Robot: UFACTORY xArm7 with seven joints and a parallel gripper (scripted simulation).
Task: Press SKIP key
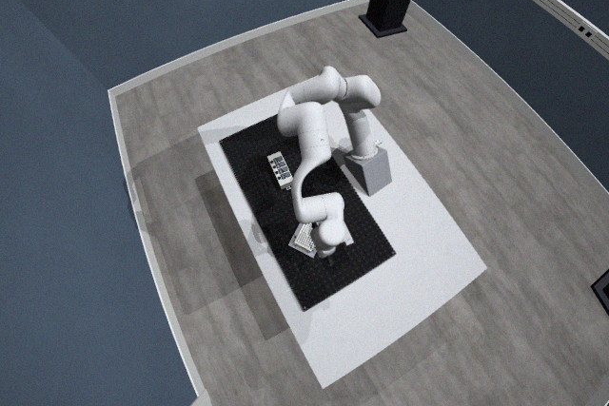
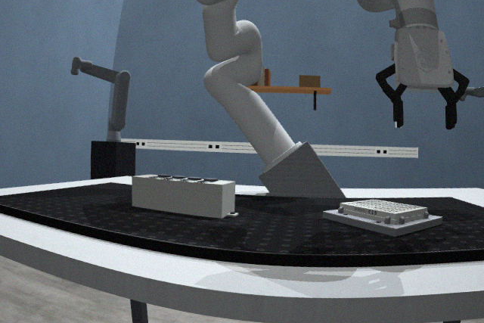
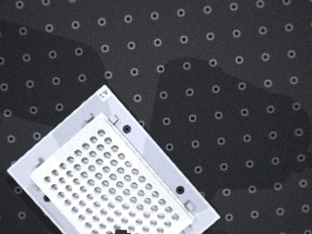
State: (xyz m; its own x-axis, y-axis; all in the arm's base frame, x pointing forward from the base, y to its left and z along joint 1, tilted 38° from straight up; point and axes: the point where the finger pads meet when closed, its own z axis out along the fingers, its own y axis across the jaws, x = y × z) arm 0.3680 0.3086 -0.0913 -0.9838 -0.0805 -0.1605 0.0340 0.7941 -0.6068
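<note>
My hand is 40 cm to the left of the operator panel and 12 cm above it.
</note>
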